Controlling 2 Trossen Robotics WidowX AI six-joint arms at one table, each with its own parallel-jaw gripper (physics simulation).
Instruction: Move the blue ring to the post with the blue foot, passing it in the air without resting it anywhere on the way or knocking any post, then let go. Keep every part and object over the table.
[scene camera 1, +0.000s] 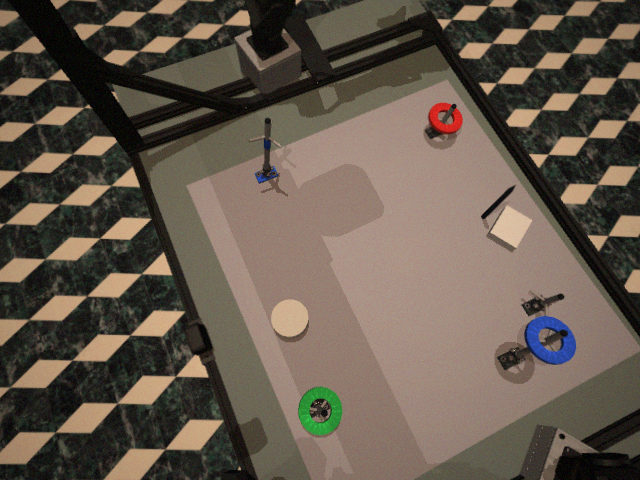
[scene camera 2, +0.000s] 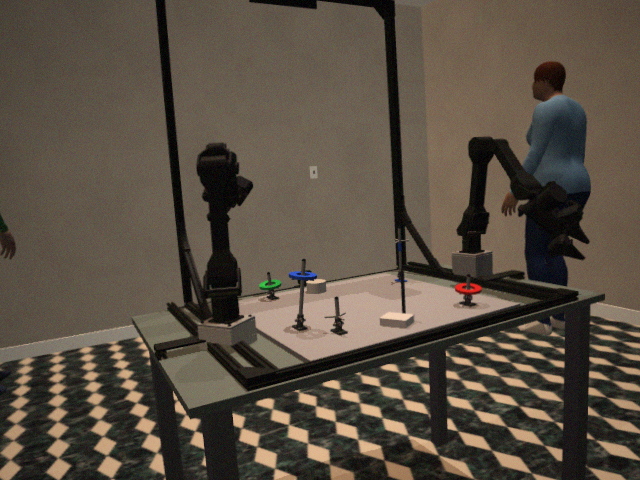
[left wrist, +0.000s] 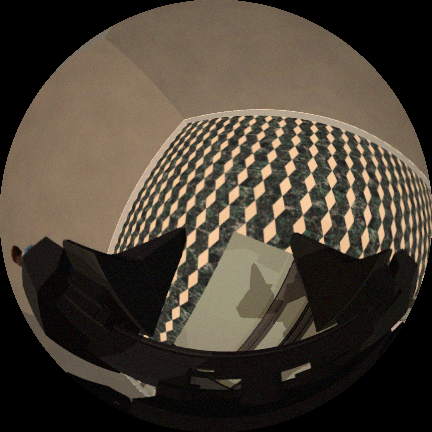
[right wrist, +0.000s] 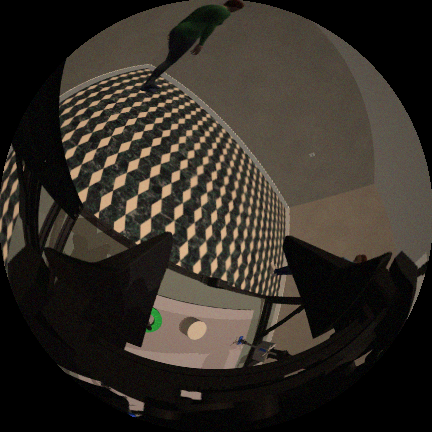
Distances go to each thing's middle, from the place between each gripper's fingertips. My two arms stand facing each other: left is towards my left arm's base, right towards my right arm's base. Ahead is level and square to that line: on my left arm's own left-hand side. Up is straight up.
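Scene:
White block (scene camera 1: 509, 228): my left gripper 570 mm to the left of it, 200 mm past it, 110 mm above it. From my left hand: disc (scene camera 1: 289, 318), 500 mm to the right, 650 mm behind, 100 mm below; blue ring (scene camera 1: 567, 350), 750 mm to the right, 340 mm behind, 10 mm above; green ring (scene camera 1: 319, 428), 650 mm to the right, 690 mm behind, 80 mm below.
From my right hand: green ring, 4 cm to the left, 15 cm ahead, 23 cm below; white block, 12 cm to the left, 64 cm ahead, 26 cm below; blue ring, 6 cm to the right, 50 cm ahead, 14 cm below; disc, 19 cm to the left, 19 cm ahead, 25 cm below. Nearest to my right hand of the things named here, going by their middles: green ring.

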